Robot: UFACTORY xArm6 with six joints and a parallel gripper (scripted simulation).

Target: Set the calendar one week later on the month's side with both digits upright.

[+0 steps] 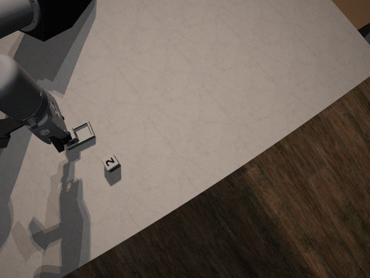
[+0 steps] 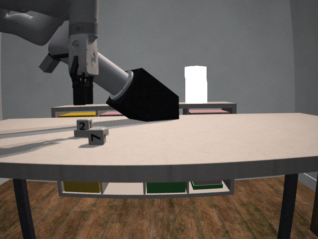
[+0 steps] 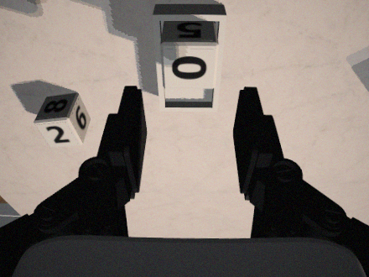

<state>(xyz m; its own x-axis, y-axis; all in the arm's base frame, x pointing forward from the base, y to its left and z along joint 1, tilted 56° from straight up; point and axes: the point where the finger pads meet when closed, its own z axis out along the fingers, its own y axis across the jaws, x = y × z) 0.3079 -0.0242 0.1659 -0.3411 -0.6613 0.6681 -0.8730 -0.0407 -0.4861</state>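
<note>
The grey tray is 9 cm below my hand, 2 cm to the left of it and 1 cm ahead of it. The rest, counted from my hand: white cube: 12 cm ahead, 8 cm below, 2 cm to the left.
</note>
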